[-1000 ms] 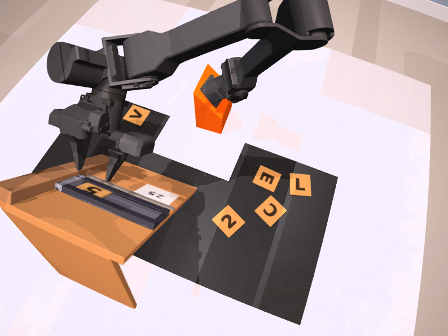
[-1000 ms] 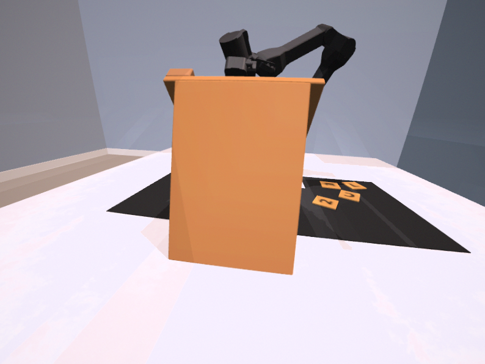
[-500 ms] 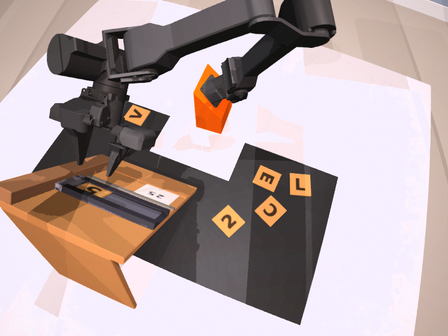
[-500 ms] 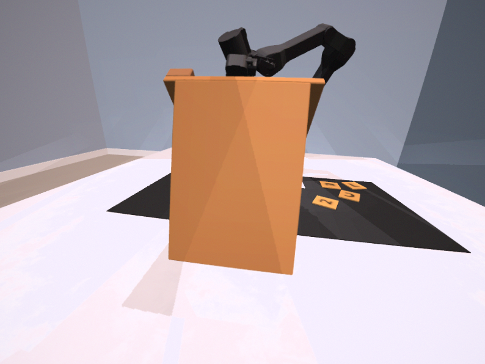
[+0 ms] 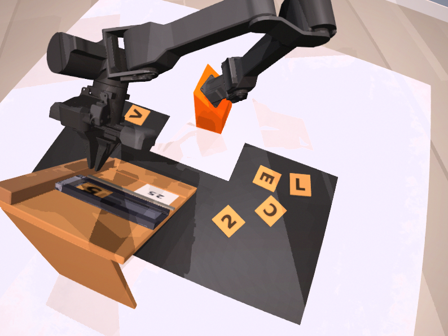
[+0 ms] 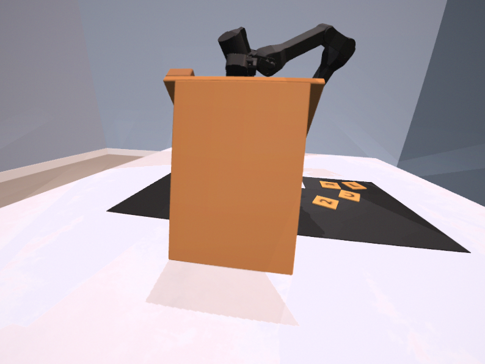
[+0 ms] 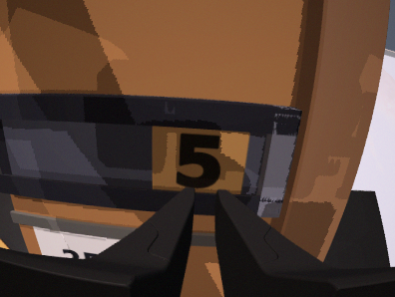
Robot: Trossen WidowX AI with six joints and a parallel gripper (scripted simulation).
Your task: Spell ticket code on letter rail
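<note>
My gripper tip is 30 mm short of the tile marked 5 and 30 mm above it. From my gripper tip the other things lie so: black mat: 210 mm below, 130 mm behind, 90 mm to the left; tile marked 2: 250 mm to the left, 210 mm below, 70 mm behind; white ticket: 110 mm below, 90 mm to the left, 30 mm behind.
</note>
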